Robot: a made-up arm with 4 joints.
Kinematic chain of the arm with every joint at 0, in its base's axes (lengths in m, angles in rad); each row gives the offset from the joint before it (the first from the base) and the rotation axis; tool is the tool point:
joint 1: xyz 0 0 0.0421 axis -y
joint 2: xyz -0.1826 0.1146 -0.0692 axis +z
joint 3: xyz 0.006 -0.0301 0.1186 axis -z
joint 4: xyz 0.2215 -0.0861 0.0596 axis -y
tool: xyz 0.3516 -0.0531 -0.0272
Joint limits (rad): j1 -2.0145..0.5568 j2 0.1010..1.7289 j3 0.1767..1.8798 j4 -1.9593..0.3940
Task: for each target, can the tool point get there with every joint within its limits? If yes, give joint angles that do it. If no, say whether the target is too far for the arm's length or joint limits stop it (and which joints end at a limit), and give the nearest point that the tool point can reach.
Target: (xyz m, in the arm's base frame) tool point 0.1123 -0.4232 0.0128
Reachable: yes | joints -0.5402 0.4754 1.3137 -0.1411
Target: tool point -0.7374 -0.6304 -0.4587
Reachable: no: too far | nearest point -0.3778 -0.4390 -0.1580 | short by 0.506 m
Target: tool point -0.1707 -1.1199 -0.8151
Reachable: no: too far | nearest point -0.2419 -0.4090 -0.2270 | short by 0.925 m
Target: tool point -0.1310 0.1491 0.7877
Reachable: no: joint limits stop it (at a limit: joint 2, joint 3) | nearest point -0.0691 0.0134 0.4353 | short by 0.383 m
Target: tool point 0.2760 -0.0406 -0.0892
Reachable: yes | joints 0.2893 1.0098 1.0230 -1.0183
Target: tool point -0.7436 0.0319 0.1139
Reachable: no: joint limits stop it (at a limit: joint 2, joint 3) | nearest point -0.4183 -0.0527 0.0825 | short by 0.338 m
